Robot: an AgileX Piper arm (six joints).
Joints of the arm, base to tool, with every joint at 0 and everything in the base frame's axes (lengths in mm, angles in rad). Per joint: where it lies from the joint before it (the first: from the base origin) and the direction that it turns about. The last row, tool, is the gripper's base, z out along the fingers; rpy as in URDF.
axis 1: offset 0.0 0.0 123.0 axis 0 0 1
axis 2: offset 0.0 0.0 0.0 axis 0 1 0
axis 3: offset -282.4 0.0 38.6 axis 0 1 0
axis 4: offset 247.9 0.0 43.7 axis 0.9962 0 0.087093
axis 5: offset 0.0 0.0 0.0 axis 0 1 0
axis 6: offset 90.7 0.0 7.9 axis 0.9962 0 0.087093
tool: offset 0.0 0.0 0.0 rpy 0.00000 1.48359 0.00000
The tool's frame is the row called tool.
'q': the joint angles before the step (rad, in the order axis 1, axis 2, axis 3, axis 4, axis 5, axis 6). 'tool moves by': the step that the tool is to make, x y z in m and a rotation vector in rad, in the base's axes. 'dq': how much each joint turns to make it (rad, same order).
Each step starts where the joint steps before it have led.
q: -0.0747 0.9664 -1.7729 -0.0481 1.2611 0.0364
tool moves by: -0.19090 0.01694 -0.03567 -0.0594 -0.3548 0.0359
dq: 0.0000 -0.5465 0.1795 0.0305 0.0071 -0.0481
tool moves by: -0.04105 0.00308 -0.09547 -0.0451 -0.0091 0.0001
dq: 0.0000 -0.3687 0.3556 0.0001 0.0000 -0.0443
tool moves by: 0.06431 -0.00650 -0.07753 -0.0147 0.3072 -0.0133
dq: -0.0001 -0.0810 0.3885 -0.0194 -0.0030 -0.0292
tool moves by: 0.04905 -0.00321 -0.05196 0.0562 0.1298 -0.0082
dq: 0.0033 0.0010 0.2670 0.0046 -0.1329 0.0502
